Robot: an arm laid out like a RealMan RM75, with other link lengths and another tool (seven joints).
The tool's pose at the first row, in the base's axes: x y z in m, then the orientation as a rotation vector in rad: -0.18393 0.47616 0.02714 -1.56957 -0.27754 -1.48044
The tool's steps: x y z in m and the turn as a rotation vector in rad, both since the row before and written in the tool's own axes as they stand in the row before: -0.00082 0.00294 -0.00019 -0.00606 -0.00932 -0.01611; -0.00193 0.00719 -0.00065 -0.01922 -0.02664 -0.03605; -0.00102 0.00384 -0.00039 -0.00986 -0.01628 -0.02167; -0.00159 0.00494 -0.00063 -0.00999 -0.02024 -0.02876; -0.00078 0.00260 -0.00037 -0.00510 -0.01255 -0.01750; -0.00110 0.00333 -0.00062 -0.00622 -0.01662 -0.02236; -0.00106 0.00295 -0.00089 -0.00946 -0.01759 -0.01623; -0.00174 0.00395 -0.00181 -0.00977 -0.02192 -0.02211; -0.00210 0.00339 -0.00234 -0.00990 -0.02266 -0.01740; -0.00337 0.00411 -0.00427 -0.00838 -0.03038 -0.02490; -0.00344 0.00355 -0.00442 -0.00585 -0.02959 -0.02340
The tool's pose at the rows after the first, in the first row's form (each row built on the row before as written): -0.18219 0.47477 0.02505 -1.58280 -0.29196 -1.48796; -0.17803 0.47108 0.02005 -1.62137 -0.32384 -1.50220; -0.17585 0.46893 0.01749 -1.64340 -0.34454 -1.50970; -0.17319 0.46606 0.01402 -1.66904 -0.37368 -1.51923; -0.17180 0.46443 0.01231 -1.68402 -0.39235 -1.52430; -0.17014 0.46222 0.01007 -1.70334 -0.41687 -1.53004; -0.16891 0.45998 0.00805 -1.72572 -0.43418 -1.53188; -0.16778 0.45653 0.00510 -1.75207 -0.45906 -1.53433; -0.16749 0.45303 0.00209 -1.77900 -0.47995 -1.53267; -0.16833 0.44779 -0.00219 -1.81129 -0.51304 -1.52865; -0.16968 0.44266 -0.00617 -1.84082 -0.54624 -1.52246
